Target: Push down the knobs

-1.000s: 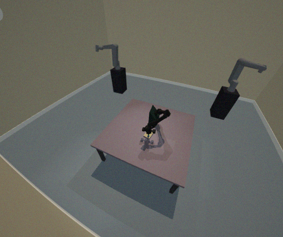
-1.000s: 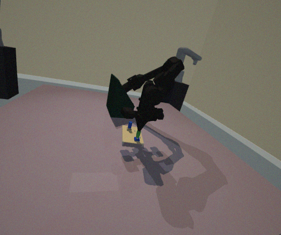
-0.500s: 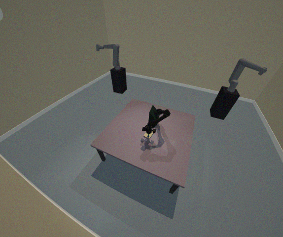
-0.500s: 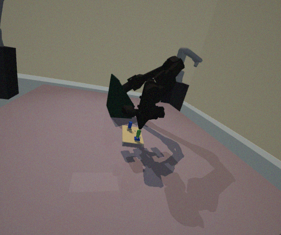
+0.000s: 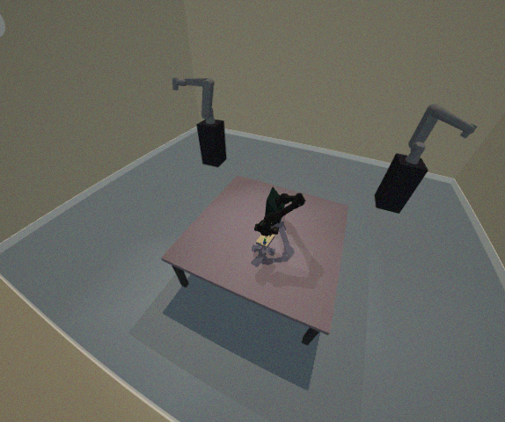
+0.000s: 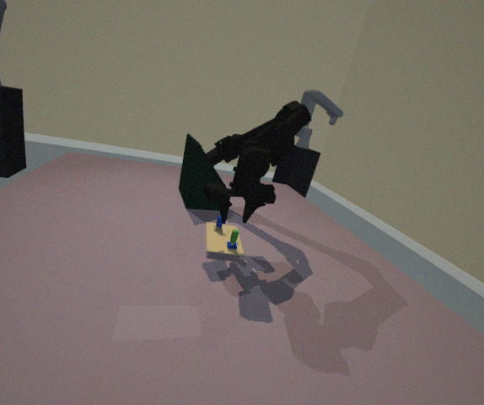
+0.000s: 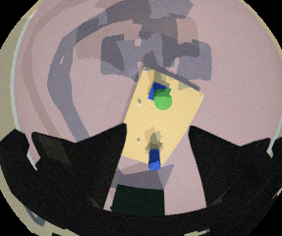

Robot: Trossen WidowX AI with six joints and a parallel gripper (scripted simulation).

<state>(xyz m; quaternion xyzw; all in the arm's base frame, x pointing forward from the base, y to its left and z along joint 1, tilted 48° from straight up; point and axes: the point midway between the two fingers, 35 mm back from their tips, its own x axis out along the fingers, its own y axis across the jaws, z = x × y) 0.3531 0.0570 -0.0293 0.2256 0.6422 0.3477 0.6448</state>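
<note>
Now: gripper tip 7 cm past the blue knob, 1 cm to the left of it and 3 cm above it.
</note>
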